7 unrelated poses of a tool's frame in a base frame.
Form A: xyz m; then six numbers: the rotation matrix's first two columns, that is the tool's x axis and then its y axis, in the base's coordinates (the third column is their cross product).
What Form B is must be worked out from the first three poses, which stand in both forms.
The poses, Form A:
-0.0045, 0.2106, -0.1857, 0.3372, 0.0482, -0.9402, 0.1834, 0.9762, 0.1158
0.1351, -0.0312, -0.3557, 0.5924, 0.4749, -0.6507, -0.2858, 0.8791, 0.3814
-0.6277, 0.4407, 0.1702, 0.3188, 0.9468, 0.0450, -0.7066, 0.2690, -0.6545
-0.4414, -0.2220, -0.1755, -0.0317, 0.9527, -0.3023, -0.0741, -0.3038, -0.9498
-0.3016, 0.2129, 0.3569, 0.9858, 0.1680, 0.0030, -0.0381, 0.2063, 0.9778
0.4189, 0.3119, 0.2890, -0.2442, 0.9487, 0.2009, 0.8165, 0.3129, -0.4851
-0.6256, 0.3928, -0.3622, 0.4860, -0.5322, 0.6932, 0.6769, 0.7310, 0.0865
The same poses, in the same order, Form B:
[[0.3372, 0.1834, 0.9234, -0.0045], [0.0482, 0.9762, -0.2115, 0.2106], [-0.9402, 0.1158, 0.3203, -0.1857], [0, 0, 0, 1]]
[[0.5924, -0.2858, 0.7532, 0.1351], [0.4749, 0.8791, -0.0400, -0.0312], [-0.6507, 0.3814, 0.6565, -0.3557], [0, 0, 0, 1]]
[[0.3188, -0.7066, -0.6318, -0.6277], [0.9468, 0.2690, 0.1769, 0.4407], [0.0450, -0.6545, 0.7548, 0.1702], [0, 0, 0, 1]]
[[-0.0317, -0.0741, -0.9967, -0.4414], [0.9527, -0.3038, -0.0077, -0.2220], [-0.3023, -0.9498, 0.0802, -0.1755], [0, 0, 0, 1]]
[[0.9858, -0.0381, 0.1637, -0.3016], [0.1680, 0.2063, -0.9640, 0.2129], [0.0030, 0.9778, 0.2098, 0.3569], [0, 0, 0, 1]]
[[-0.2442, 0.8165, -0.5231, 0.4189], [0.9487, 0.3129, 0.0456, 0.3119], [0.2009, -0.4851, -0.8510, 0.2890], [0, 0, 0, 1]]
[[0.4860, 0.6769, -0.5528, -0.6256], [-0.5322, 0.7310, 0.4272, 0.3928], [0.6932, 0.0865, 0.7155, -0.3622], [0, 0, 0, 1]]

